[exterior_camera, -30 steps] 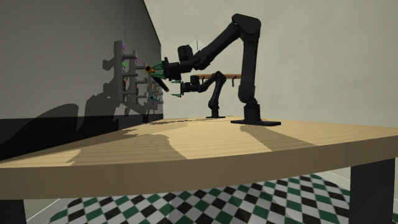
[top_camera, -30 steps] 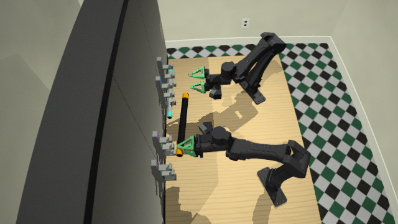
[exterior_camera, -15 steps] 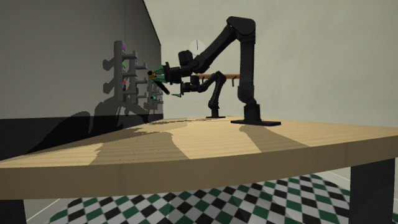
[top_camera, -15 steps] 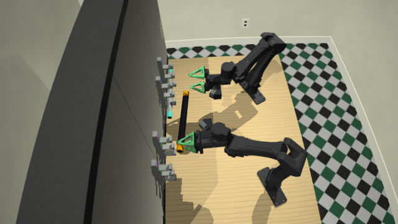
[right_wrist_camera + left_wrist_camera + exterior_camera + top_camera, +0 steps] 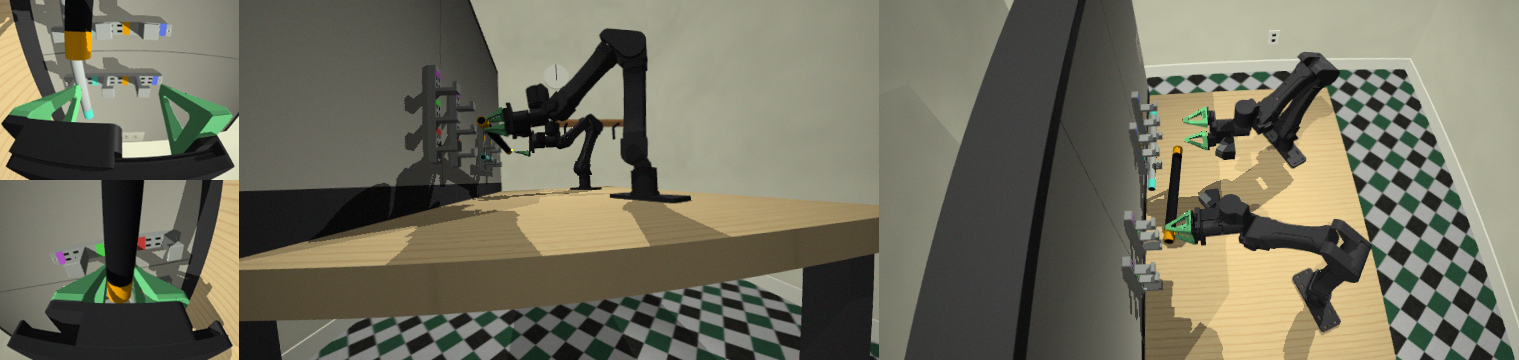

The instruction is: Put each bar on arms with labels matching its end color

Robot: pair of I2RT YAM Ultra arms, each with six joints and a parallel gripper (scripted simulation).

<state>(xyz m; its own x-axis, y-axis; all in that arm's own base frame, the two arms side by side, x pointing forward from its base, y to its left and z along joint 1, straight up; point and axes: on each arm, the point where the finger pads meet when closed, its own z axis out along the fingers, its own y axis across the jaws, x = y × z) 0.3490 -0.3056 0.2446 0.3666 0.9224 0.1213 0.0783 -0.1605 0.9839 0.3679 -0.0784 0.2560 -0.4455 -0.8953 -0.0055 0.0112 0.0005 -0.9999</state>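
Right now the black bar is 2 cm behind my left hand, 13 cm to the right of it and 2 cm below it. Round my left hand: pale bar: 5 cm ahead, 34 cm to the right, 8 cm below.
My right gripper is now 120 mm short of the pale bar, 90 mm above it and 10 mm to the left of it. Also, from my right hand: black bar (200 mm to the left, 50 mm ahead, 30 mm below).
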